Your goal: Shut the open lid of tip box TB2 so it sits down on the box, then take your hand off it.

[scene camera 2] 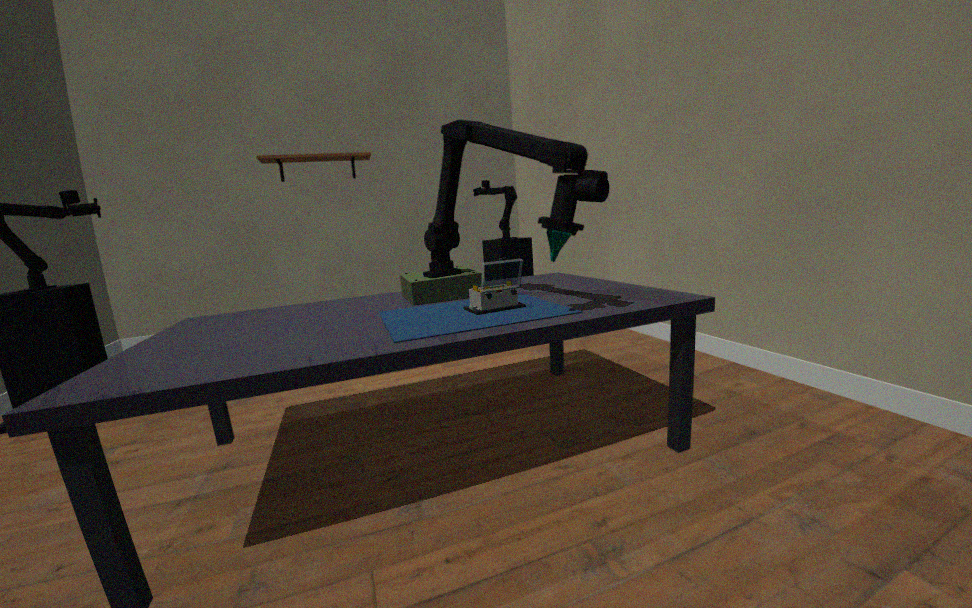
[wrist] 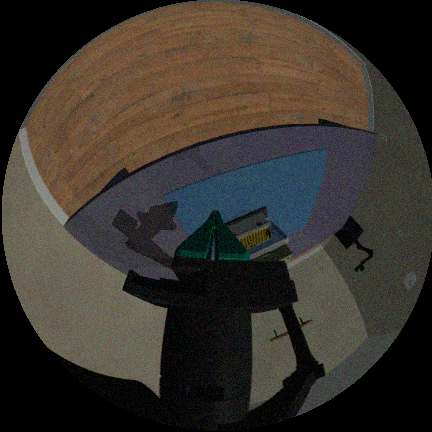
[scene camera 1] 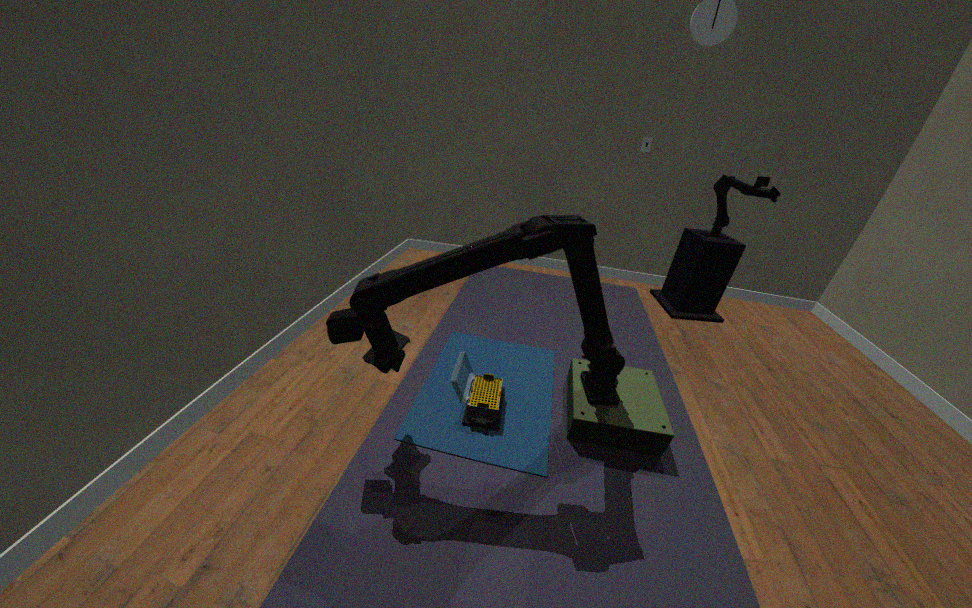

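Pixels of known places: gripper, fingertip midpoint: [scene camera 2: 552,261] [wrist: 215,214] [scene camera 1: 396,370]; arm's base at its link origin: [scene camera 2: 442,274] [scene camera 1: 598,389].
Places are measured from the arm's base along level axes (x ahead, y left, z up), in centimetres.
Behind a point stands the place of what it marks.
Tip box TB2 [scene camera 1: 481,417] @(x 33.1, y 8.0, z -6.2 cm) [scene camera 2: 494,298] @(x 36.5, y -0.1, z -4.5 cm) [wrist: 248,220] @(x 36.6, y 0.5, z -6.2 cm) stands upright on the blue mat, with a yellow tip rack [scene camera 1: 486,391] [wrist: 256,237] showing in its open top. Its label cannot be read. Its clear lid [scene camera 1: 460,376] @(x 39.8, y 1.5, z 2.3 cm) [scene camera 2: 503,273] @(x 40.3, y 1.2, z 2.8 cm) [wrist: 274,245] @(x 40.4, y -1.3, z 6.1 cm) is open and stands roughly upright along one long side. My gripper [scene camera 1: 387,368] @(x 56.3, y 5.6, z 6.3 cm) [scene camera 2: 553,258] @(x 56.3, y 5.6, z 6.3 cm) [wrist: 215,214] @(x 56.3, y 5.6, z 6.3 cm) is shut and empty, its green fingertips together and pointing down. It hangs well above the table, apart from the lid, on the lid side of the box in scene camera 1 and to its right in scene camera 2.
The blue mat [scene camera 1: 523,362] @(x 19.9, y -18.7, z -8.2 cm) [scene camera 2: 412,326] @(x 35.9, y -25.1, z -8.2 cm) [wrist: 295,175] @(x 42.6, y -18.1, z -8.2 cm) lies on the purple table [scene camera 1: 544,293] @(x 6.6, y -72.1, z -8.5 cm) [scene camera 2: 272,347] @(x 29.1, y -58.4, z -8.5 cm) [wrist: 350,155] @(x 38.7, y -54.0, z -8.5 cm). My arm's base stands on a green block [scene camera 1: 641,401] @(x -11.3, y 4.1, z 0.4 cm) [scene camera 2: 422,286] @(x 5.7, y -10.2, z -2.4 cm) beside the mat. Other arms on dark pedestals [scene camera 1: 701,276] [scene camera 2: 50,344] stand away from the table.
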